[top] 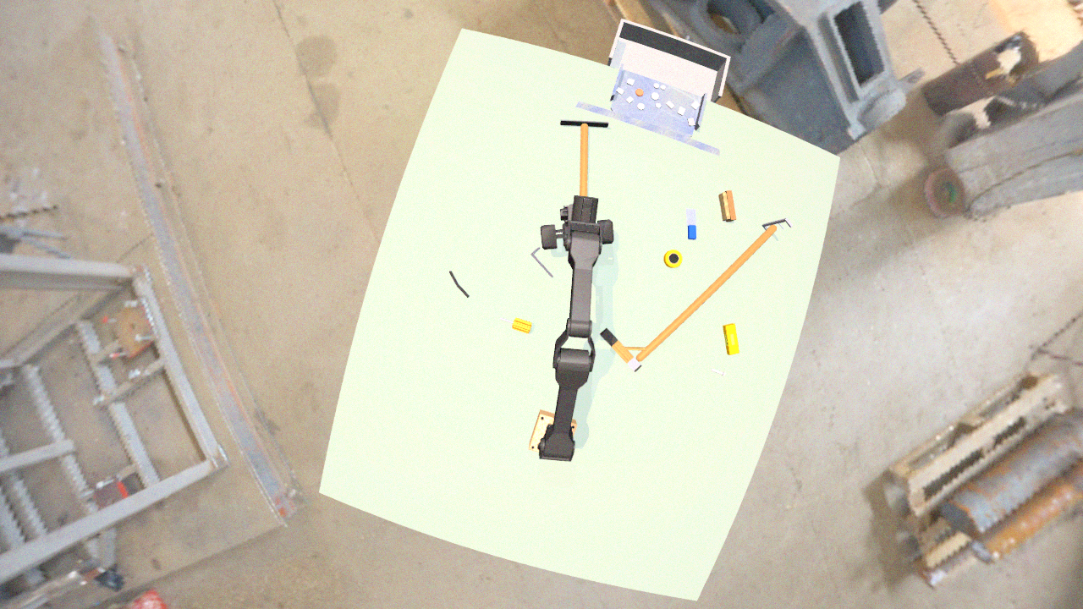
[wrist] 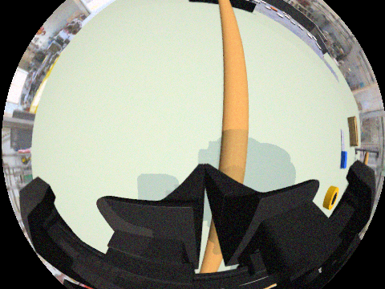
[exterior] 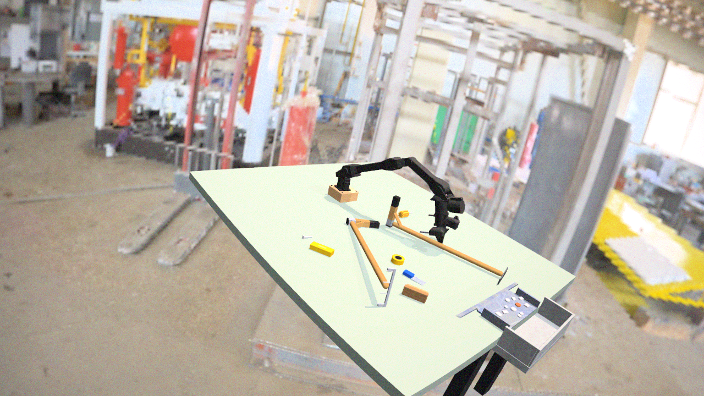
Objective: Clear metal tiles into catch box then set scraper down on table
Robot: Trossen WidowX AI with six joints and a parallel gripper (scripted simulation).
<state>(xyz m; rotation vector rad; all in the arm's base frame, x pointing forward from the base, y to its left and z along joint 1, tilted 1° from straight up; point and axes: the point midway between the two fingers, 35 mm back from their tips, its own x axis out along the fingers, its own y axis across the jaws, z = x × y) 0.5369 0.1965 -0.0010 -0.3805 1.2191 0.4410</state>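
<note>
My gripper tip is 5 cm below the long scraper, 3 cm short of it and 1 cm to the left of it. The rest, counted from my gripper tip: yellow tape roll (29 cm to the right, 5 cm ahead); then blue piece (30 cm to the right, 17 cm ahead, 1 cm below); then yellow-handled screwdriver (30 cm behind, 3 cm to the left, 1 cm above).
</note>
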